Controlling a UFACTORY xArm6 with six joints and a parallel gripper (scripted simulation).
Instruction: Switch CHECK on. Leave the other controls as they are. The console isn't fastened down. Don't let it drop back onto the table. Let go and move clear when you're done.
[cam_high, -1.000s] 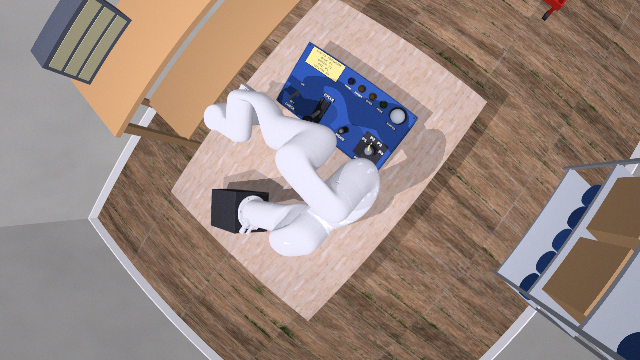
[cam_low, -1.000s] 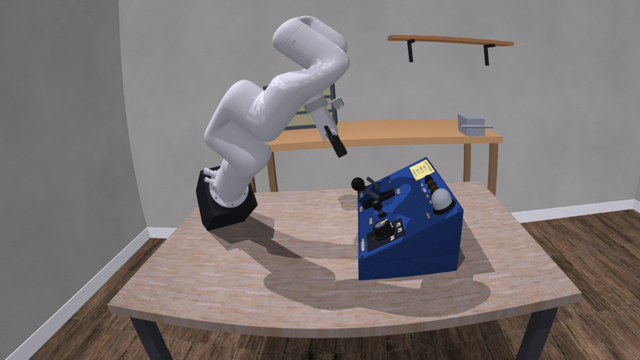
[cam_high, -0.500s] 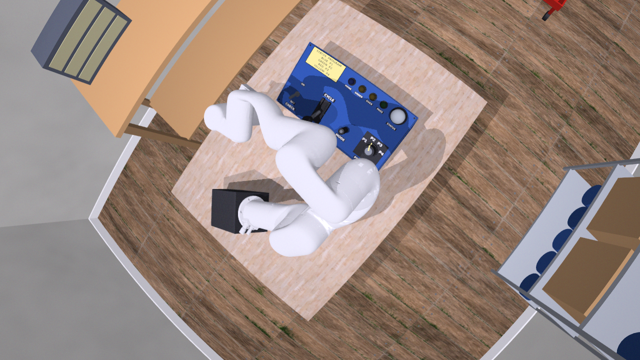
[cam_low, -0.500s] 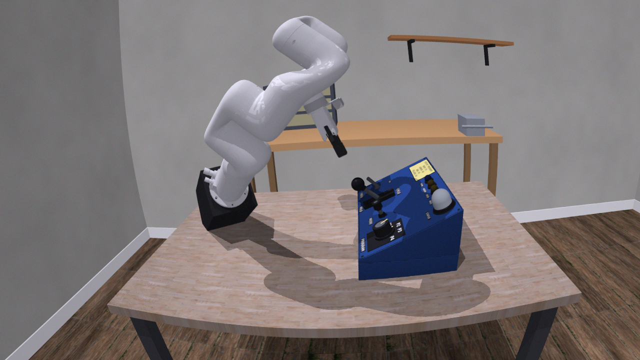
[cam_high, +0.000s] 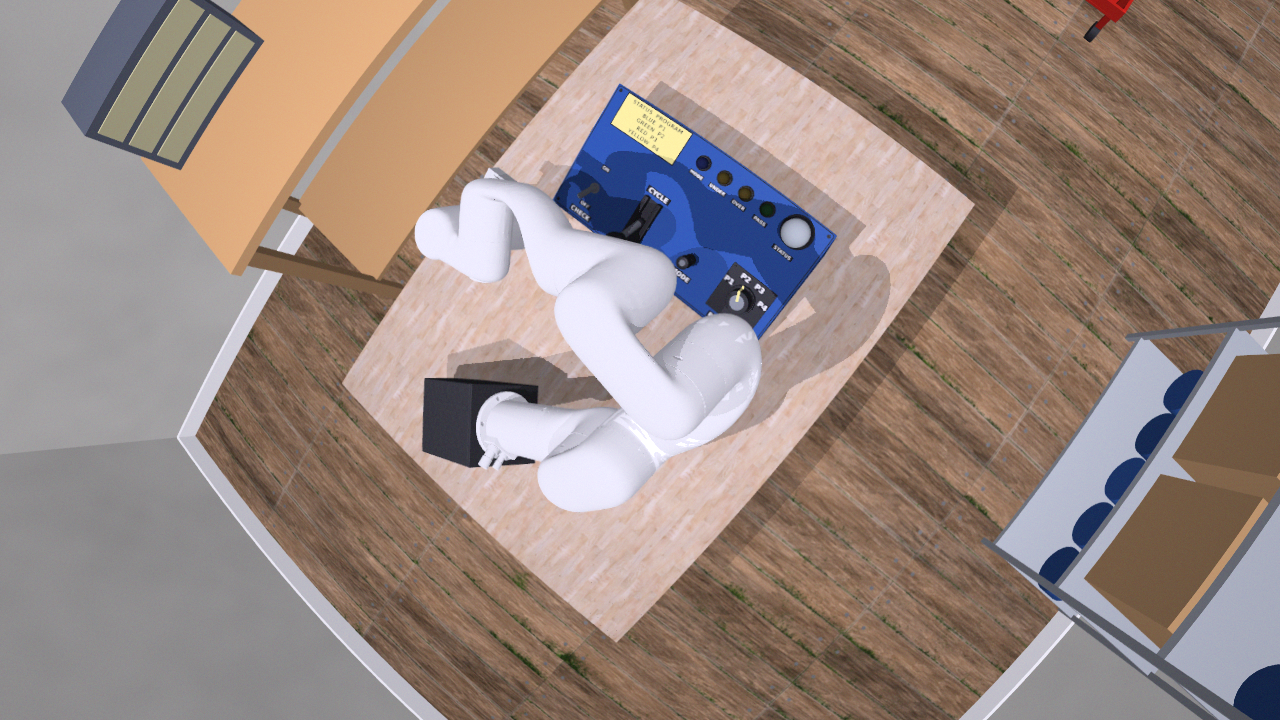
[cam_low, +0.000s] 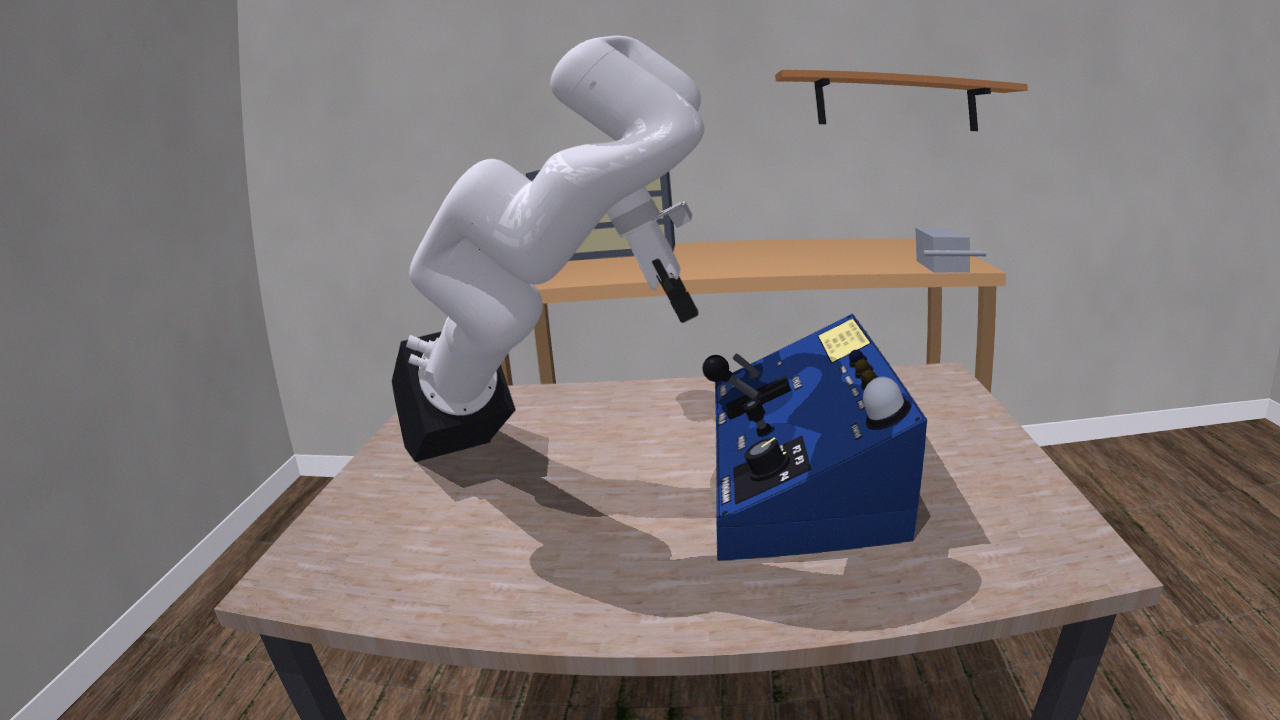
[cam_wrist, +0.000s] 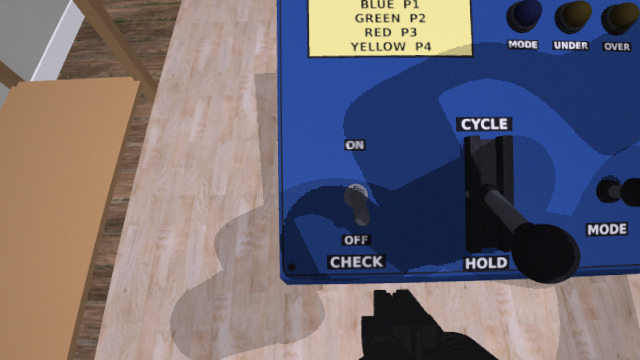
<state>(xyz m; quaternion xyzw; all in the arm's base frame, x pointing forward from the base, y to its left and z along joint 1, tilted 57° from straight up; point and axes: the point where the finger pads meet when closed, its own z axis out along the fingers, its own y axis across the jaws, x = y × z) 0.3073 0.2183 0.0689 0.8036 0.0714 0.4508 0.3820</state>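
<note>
Right now my hand is 110 mm above the grey check toggle, 100 mm short of it and 30 mm to the left of it. Also, from my hand: blue console (210 mm to the right, 120 mm below, 80 mm ahead); hold lever (140 mm to the right, 90 mm below, 40 mm ahead); mode button (260 mm to the right, 100 mm below, 30 mm ahead).
</note>
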